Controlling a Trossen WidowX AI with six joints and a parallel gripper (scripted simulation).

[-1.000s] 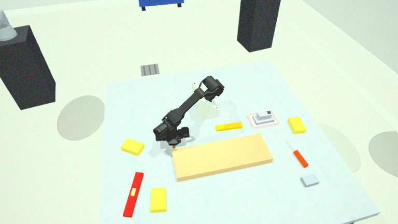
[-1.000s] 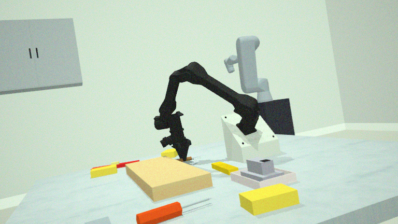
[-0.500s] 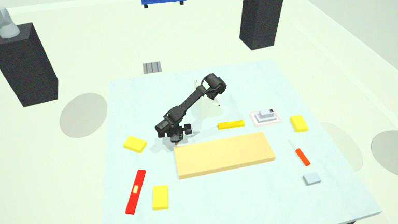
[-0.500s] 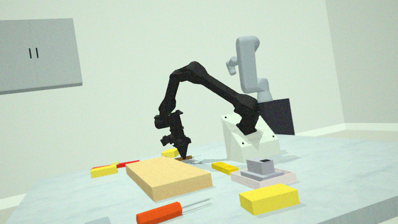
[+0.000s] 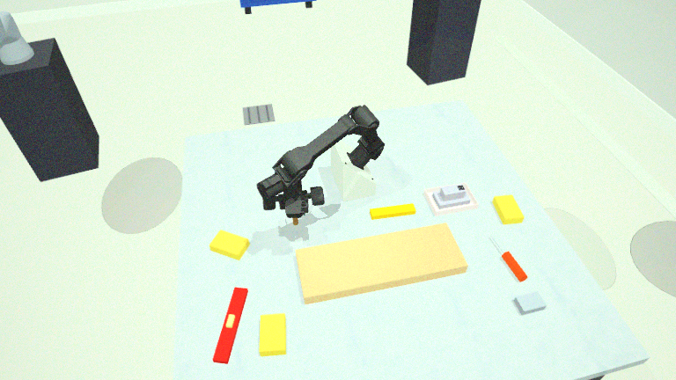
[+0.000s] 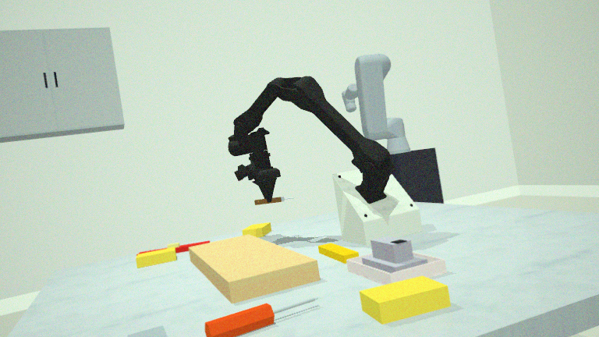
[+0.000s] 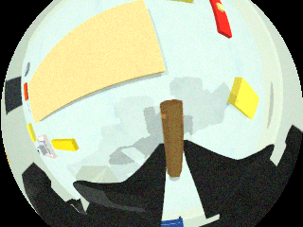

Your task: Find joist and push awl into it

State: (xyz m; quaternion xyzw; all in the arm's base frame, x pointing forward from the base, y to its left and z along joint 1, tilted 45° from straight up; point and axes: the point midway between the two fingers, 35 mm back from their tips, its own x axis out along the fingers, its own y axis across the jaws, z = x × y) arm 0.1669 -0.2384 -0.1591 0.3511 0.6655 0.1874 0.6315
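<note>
Right now my gripper tip is 3 cm past the awl and 1 cm to the right of it. The rest, counted from my gripper tip: yellow bar 35 cm to the left, 12 cm below, 1 cm ahead; red level 28 cm to the right, 23 cm ahead, 11 cm below; pale pink tray 58 cm to the left, 11 cm below, 4 cm ahead.
</note>
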